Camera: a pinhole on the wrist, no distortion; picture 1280 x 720 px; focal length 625.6 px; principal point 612.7 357.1 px. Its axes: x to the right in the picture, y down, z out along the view. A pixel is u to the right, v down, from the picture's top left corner.
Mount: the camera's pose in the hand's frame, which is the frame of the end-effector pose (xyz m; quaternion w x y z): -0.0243 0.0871 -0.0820 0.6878 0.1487 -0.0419 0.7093
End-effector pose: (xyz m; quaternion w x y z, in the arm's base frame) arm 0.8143 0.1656 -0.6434 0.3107 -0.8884 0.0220 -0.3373
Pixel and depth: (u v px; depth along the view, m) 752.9 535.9 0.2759
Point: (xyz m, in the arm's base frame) 0.9075 0.2365 -0.8394
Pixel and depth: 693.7 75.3 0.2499
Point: 1.0115 0.1675 -0.6890
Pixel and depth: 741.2 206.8 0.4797
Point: 1.1856 0.2825 -0.8059
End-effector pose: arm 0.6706 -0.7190 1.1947 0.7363 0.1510 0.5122 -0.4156
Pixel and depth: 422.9 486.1 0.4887
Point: 0.7441 -1.0450 1.4290
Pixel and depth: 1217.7 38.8 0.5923
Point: 1.4710 -0.9638 1.0323
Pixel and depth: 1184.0 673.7 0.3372
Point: 1.0891 -0.7034 1.4123
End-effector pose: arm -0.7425 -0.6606 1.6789 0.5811 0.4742 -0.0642 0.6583
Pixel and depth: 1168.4 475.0 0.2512
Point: -0.8164 -0.9013 1.8849
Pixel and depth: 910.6 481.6 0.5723
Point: -0.6044 -1.1093 2.0323
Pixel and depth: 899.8 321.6 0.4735
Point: -0.6434 -0.9331 2.0398
